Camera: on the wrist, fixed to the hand. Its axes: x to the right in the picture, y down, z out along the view.
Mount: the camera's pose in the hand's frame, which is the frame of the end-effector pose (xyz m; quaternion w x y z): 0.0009 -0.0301 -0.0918 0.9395 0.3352 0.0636 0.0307
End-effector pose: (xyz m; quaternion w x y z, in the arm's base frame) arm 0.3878 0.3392 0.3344 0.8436 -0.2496 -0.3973 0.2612
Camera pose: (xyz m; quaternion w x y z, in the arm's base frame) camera 0.4691 0.2979 0.3024 0.8935 0.0195 -0.2244 0.3886
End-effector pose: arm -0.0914 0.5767 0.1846 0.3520 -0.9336 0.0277 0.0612
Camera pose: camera -0.0790 0.5386 0.2725 0.6400 -0.7622 0.0976 -0.0004
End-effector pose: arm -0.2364 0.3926 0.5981 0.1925 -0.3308 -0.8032 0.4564
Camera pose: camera -0.1916 0.4379 0.6708 0.3288 -0.3000 -0.5792 0.6829
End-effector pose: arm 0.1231 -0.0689 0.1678 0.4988 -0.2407 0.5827 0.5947
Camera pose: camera 0.1220 -0.1596 0.1346 0.4940 -0.0789 0.7859 0.3634
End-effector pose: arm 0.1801 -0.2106 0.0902 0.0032 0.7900 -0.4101 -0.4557
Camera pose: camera 0.2661 -0.2251 0.1318 0.2217 -0.7597 0.5621 0.2403
